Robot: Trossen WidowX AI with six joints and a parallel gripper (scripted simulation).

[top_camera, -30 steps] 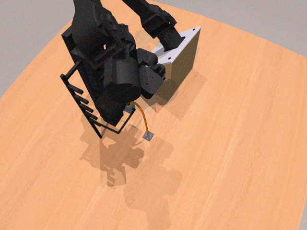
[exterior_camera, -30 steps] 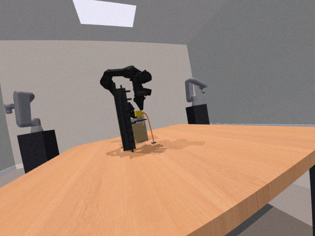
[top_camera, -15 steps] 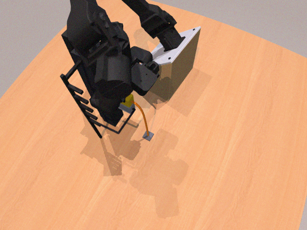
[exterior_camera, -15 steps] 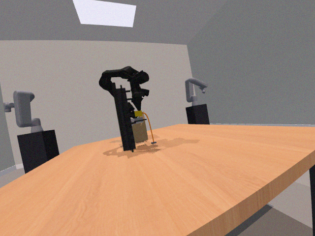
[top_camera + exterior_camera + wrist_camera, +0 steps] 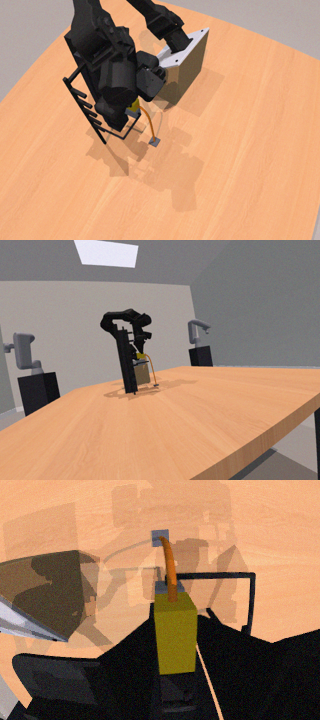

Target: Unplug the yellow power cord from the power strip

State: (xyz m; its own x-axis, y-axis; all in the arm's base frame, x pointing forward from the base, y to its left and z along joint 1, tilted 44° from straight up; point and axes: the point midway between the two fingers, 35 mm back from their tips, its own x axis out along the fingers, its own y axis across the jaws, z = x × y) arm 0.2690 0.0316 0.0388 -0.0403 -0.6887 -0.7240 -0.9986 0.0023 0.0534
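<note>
Now: gripper tip 30 mm to the left of the yellow plug. Also, from my gripper tip: grey anchor plate: 210 mm below, 60 mm to the left.
</note>
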